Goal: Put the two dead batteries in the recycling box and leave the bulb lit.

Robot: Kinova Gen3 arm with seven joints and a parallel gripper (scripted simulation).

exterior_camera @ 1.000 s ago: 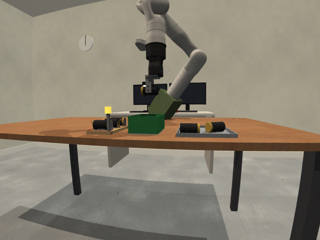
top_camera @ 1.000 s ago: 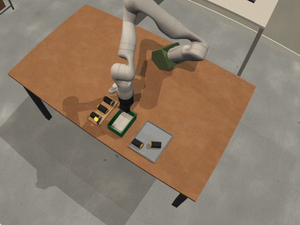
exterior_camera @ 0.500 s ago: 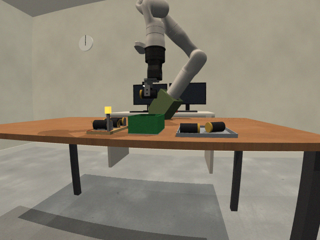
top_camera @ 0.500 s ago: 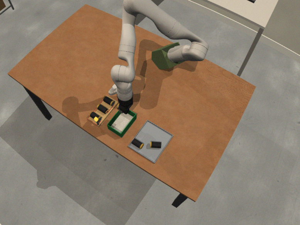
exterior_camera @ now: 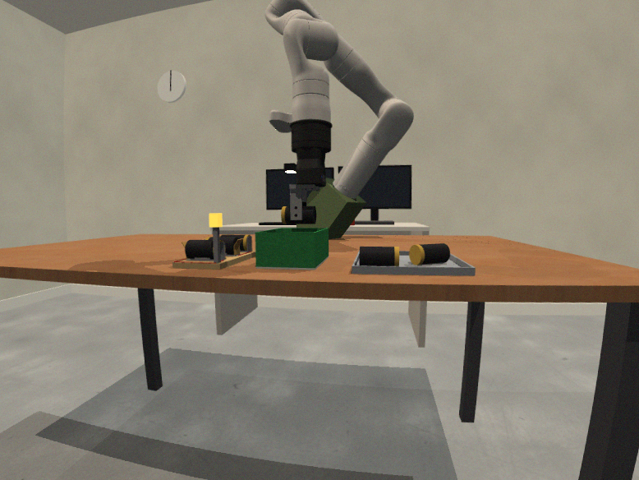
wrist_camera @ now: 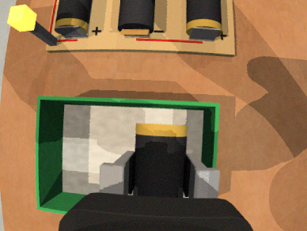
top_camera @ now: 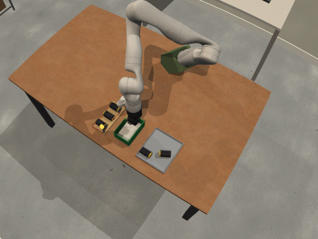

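The green recycling box is 30 mm ahead of my hand and 80 mm below it. The rest, counted from my hand: grey tray (20 mm ahead, 200 mm to the left, 90 mm below).
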